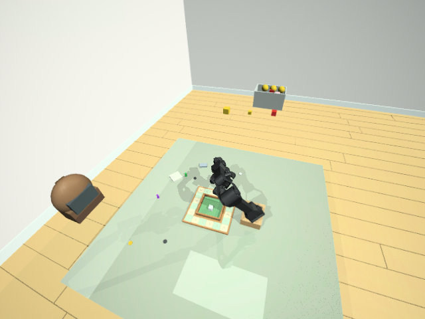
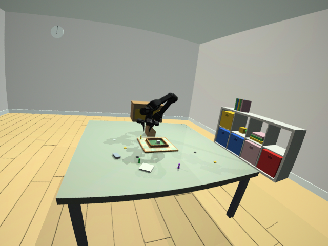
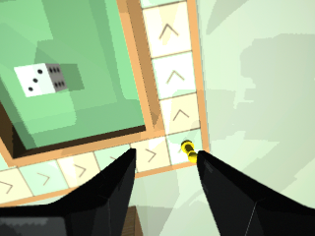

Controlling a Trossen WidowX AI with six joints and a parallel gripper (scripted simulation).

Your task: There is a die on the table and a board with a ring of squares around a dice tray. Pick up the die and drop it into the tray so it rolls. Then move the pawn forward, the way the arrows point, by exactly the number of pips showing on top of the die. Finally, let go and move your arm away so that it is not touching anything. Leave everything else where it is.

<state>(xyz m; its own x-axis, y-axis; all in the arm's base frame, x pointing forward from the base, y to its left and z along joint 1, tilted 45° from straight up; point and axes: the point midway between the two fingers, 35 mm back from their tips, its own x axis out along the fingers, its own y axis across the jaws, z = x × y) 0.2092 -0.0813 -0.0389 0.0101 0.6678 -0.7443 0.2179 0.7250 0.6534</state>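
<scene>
My gripper tip is 7 cm above the yellow pawn, 5 cm past it and 3 cm to the left of it. From my gripper tip the other things lie so: white die (10 cm to the left, 7 cm below, 6 cm ahead); white disc (27 cm to the right, 10 cm below, 5 cm behind); green tray (9 cm to the left, 9 cm below, 6 cm ahead).
</scene>
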